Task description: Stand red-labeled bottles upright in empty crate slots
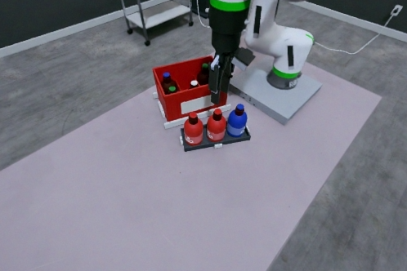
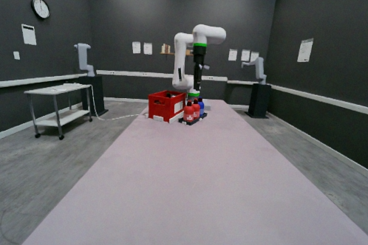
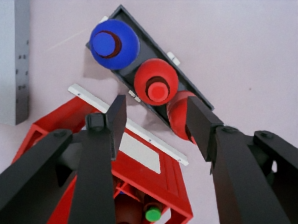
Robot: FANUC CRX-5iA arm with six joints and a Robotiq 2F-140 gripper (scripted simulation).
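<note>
My hand is 170 mm above the blue bottle, 70 mm past it and 50 mm to the right of it. Also, from my hand: red crate (210 mm to the right, 170 mm below, 60 mm behind); red bottle (170 mm below, 80 mm ahead, 50 mm to the right); dark tray (240 mm below).
</note>
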